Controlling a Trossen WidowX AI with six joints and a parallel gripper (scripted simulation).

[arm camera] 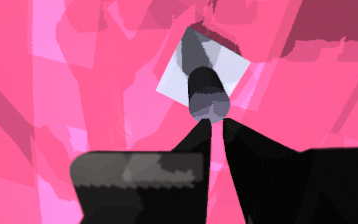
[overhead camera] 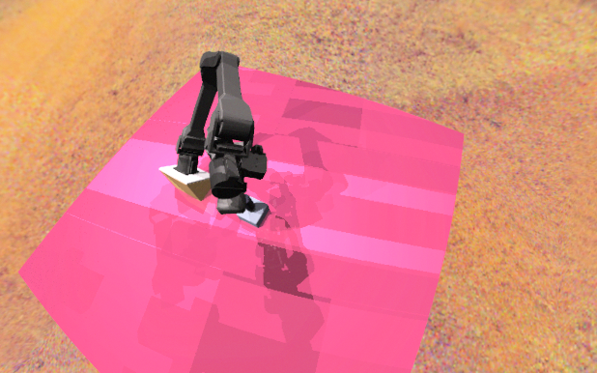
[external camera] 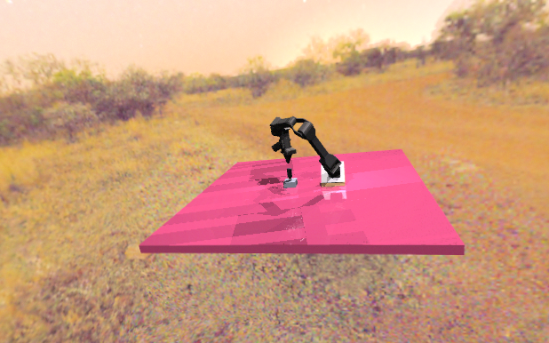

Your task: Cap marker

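The dark marker cap lies 6 cm below my gripper tip. The rest, counted from my gripper tip: holder block 12 cm below.
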